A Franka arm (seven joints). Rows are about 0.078 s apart.
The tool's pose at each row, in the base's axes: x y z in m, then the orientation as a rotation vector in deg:
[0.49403, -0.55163, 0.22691, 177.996, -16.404, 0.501]
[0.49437, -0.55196, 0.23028, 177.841, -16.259, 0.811]
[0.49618, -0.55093, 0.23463, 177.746, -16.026, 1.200]
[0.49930, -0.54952, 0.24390, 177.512, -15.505, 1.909]
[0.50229, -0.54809, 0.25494, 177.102, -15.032, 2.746]
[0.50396, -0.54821, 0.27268, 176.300, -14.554, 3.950]
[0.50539, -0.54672, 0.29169, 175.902, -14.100, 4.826]
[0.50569, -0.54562, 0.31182, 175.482, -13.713, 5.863]
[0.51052, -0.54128, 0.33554, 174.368, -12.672, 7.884]
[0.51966, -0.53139, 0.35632, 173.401, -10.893, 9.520]
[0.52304, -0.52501, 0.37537, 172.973, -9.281, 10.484]
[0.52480, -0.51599, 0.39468, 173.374, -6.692, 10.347]
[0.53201, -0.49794, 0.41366, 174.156, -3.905, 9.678]
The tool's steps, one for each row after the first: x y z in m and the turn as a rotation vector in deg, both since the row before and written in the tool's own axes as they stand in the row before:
[0.00042, 0.00033, -0.00336, -0.147, 0.215, -0.082]
[0.00164, -0.00124, -0.00436, -0.089, 0.261, -0.141]
[0.00296, -0.00171, -0.00927, -0.228, 0.484, -0.316]
[0.00296, -0.00160, -0.01102, -0.386, 0.583, -0.277]
[0.00227, 0.00048, -0.01767, -0.742, 0.859, -0.262]
[0.00210, -0.00076, -0.01899, -0.357, 0.613, -0.266]
[0.00132, -0.00001, -0.02012, -0.355, 0.719, -0.220]
[0.00579, -0.00356, -0.02363, -0.980, 1.448, -0.613]
[0.00961, -0.00943, -0.02078, -0.867, 1.221, -1.116]
[0.00477, -0.00488, -0.01919, -0.364, 0.732, -1.031]
[0.00327, -0.00707, -0.01992, 0.374, -0.024, -1.700]
[0.00820, -0.01654, -0.01993, 0.752, -0.393, -1.827]

